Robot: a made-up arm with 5 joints. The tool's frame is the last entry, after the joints. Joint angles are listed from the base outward. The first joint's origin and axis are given. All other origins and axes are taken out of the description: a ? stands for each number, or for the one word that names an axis. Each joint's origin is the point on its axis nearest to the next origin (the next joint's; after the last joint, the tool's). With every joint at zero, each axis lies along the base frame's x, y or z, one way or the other. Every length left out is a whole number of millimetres.
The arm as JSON. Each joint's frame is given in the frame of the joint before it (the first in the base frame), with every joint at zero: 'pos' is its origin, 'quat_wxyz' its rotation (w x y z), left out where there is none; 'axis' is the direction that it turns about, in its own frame. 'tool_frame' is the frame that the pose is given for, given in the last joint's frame.
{
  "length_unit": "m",
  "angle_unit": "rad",
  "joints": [
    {
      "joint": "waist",
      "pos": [
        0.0,
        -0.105,
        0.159
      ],
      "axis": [
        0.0,
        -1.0,
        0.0
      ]
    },
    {
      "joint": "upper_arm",
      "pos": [
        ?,
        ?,
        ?
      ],
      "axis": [
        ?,
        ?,
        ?
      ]
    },
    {
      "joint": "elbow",
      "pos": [
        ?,
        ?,
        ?
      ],
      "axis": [
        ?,
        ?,
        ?
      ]
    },
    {
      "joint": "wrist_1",
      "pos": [
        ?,
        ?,
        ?
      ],
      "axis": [
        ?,
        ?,
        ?
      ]
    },
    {
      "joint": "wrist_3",
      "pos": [
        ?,
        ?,
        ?
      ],
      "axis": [
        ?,
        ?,
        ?
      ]
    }
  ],
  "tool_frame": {
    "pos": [
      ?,
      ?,
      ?
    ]
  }
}
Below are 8 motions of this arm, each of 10 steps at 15 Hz.
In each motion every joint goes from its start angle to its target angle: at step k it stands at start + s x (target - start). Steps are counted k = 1, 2, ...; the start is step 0. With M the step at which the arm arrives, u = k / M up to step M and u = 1 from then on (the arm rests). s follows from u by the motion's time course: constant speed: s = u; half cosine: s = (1 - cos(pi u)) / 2; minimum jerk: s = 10 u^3 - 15 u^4 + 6 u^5.
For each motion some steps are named. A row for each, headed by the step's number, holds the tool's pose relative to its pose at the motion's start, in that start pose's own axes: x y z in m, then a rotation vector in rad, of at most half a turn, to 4 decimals.
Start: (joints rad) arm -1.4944 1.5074 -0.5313 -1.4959 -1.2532
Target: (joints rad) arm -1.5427 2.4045 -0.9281 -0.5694 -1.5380
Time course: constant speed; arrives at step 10
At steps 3, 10:
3: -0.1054 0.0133 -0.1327 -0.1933 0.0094 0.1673
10: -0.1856 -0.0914 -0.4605 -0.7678 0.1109 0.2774

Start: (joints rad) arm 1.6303 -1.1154 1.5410 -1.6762 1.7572
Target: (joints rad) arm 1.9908 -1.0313 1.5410 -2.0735 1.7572
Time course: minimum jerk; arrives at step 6
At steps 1, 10:
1: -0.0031 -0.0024 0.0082 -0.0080 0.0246 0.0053
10: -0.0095 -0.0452 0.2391 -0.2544 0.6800 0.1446

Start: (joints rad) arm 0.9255 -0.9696 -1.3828 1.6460 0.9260
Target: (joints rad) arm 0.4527 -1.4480 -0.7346 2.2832 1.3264
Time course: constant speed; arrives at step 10
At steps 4, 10:
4: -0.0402 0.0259 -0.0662 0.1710 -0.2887 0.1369
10: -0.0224 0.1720 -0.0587 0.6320 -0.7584 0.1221

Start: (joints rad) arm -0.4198 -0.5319 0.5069 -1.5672 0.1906
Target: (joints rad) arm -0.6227 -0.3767 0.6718 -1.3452 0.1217
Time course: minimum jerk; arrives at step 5
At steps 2, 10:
2: 0.0552 -0.0304 -0.0471 -0.0532 0.0474 -0.0847
10: 0.1437 -0.1195 -0.1573 -0.1690 0.1749 -0.2579

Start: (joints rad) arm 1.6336 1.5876 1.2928 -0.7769 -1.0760
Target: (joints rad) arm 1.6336 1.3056 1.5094 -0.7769 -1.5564
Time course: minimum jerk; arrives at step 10
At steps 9, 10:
9: -0.1245 -0.0758 0.0662 -0.0519 0.0353 0.1297
10: -0.1257 -0.0763 0.0668 -0.0523 0.0355 0.1308

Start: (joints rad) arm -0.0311 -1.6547 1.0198 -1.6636 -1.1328
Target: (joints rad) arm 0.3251 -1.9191 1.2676 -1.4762 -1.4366
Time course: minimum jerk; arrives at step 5
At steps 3, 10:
3: -0.0685 -0.0290 0.0530 -0.2565 -0.0965 0.0040
10: -0.1116 -0.0406 0.0811 -0.3586 -0.1331 -0.0201

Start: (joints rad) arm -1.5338 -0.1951 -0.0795 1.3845 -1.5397
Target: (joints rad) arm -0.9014 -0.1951 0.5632 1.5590 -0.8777
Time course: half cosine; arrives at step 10
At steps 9, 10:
9: 0.0791 -0.1649 -0.0435 0.0605 0.1771 -0.6346
10: 0.0795 -0.1695 -0.0450 0.0606 0.1812 -0.6502

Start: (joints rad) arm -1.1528 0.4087 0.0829 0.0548 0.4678
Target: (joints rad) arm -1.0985 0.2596 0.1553 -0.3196 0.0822
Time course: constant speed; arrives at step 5
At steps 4, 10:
4: -0.0384 -0.0563 0.1418 0.1660 0.0718 0.3075
10: -0.0437 -0.0746 0.1773 0.2115 0.0814 0.3812

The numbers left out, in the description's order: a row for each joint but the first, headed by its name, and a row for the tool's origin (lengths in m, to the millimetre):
upper_arm: xyz 0.035 0.0 -0.057, axis 1.0 0.0 0.0
elbow: xyz 0.0 -0.337 -0.353, axis 0.0 1.0 0.0
wrist_1: xyz 0.144 0.0 0.058, axis -1.0 0.0 0.0
wrist_3: xyz 0.0 0.303 -0.104, axis 0.0 0.0 -1.0
tool: xyz -0.104 0.231 0.0

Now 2 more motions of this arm.
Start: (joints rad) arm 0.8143 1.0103 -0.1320 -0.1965 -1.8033
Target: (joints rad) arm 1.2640 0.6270 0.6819 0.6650 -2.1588
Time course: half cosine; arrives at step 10
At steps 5, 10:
5: -0.1645 -0.0929 0.0339 0.4553 0.5157 0.3430
10: -0.2815 -0.2275 0.1490 0.9452 1.0222 0.6426

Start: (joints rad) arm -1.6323 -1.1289 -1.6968 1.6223 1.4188
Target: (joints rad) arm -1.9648 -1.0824 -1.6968 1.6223 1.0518
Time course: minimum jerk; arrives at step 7
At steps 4, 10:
4: -0.1145 -0.0830 0.0879 0.0024 0.1904 0.3266
10: -0.1617 -0.1426 0.1515 0.0243 0.3008 0.5175

